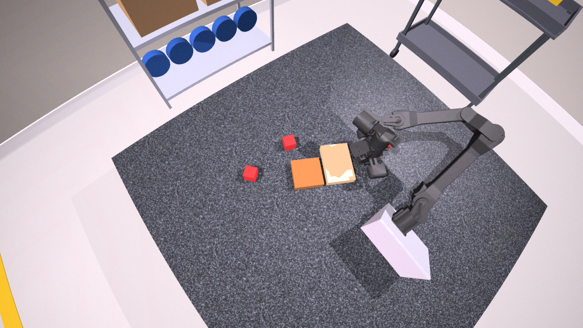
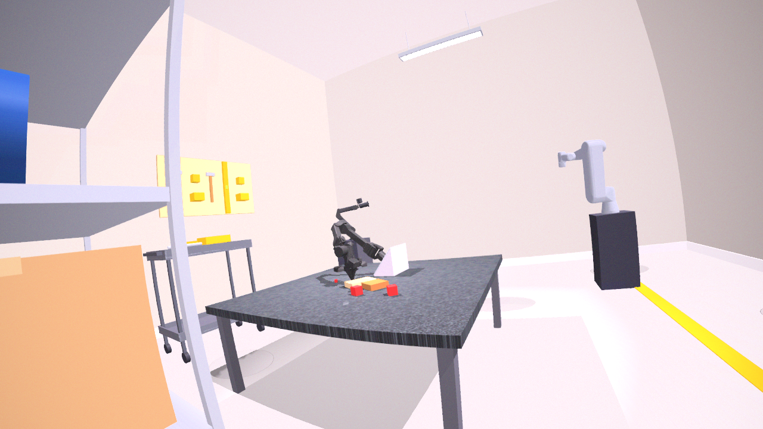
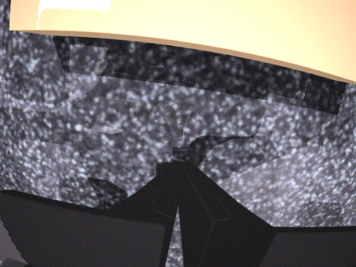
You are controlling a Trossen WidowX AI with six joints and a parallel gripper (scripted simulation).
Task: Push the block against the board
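Now: gripper tip 50 mm short of the tan board and 90 mm to the right of it. Also, from my gripper tip: orange square block (90 mm ahead, 200 mm to the left); then tiny red cube (10 mm behind, 130 mm to the right).
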